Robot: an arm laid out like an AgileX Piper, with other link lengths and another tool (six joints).
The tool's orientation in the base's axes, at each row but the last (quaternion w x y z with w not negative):
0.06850 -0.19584 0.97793 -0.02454
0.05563 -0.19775 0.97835 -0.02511
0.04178 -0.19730 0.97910 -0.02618
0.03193 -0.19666 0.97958 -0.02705
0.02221 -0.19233 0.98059 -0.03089
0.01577 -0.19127 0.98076 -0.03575
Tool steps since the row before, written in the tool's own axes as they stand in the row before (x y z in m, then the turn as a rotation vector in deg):
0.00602 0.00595 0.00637 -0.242 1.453 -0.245
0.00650 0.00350 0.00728 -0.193 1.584 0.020
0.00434 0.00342 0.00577 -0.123 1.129 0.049
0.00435 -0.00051 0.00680 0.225 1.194 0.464
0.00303 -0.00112 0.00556 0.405 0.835 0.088
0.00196 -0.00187 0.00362 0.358 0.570 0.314
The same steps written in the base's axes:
-0.00685 0.00303 -0.00750 -0.366 1.438 0.164
-0.00643 0.00049 -0.00812 -0.429 1.533 -0.113
-0.00477 0.00126 -0.00628 -0.316 1.086 -0.116
-0.00331 -0.00243 -0.00697 -0.631 0.994 -0.552
-0.00207 -0.00247 -0.00556 -0.684 0.614 -0.158
-0.00095 -0.00270 -0.00350 -0.531 0.372 -0.363

